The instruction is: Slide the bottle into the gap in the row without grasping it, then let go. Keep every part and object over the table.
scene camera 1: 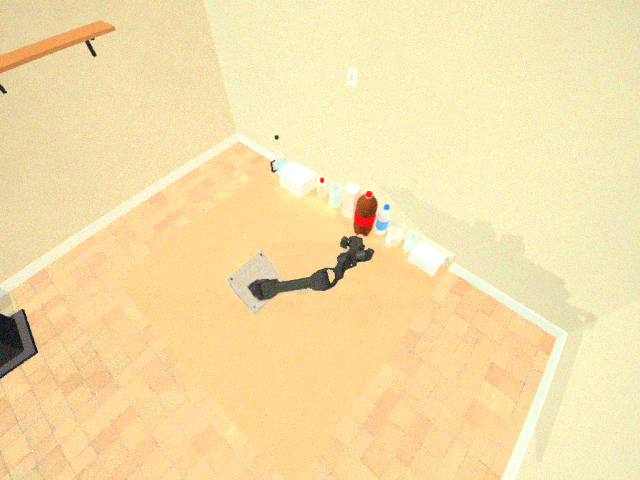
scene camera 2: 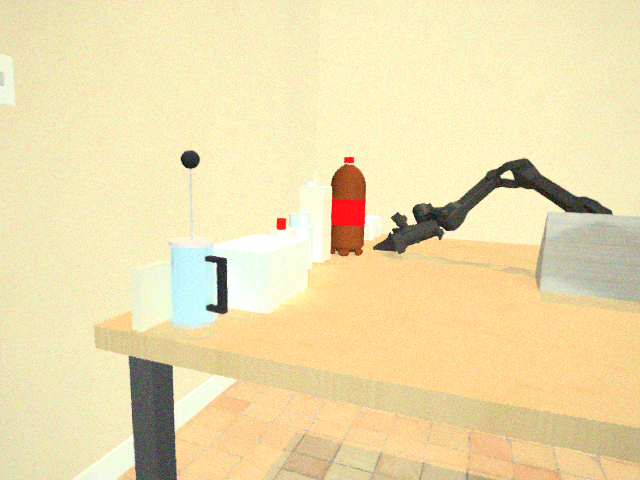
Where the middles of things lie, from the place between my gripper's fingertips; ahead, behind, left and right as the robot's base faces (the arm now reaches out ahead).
My hand is 7 cm short of the large brown bottle (scene camera 2: 348, 184), 6 cm to the right of it and 14 cm below it. Round my hand: white carton (scene camera 2: 315, 200) 11 cm ahead, 19 cm to the left, 11 cm above.
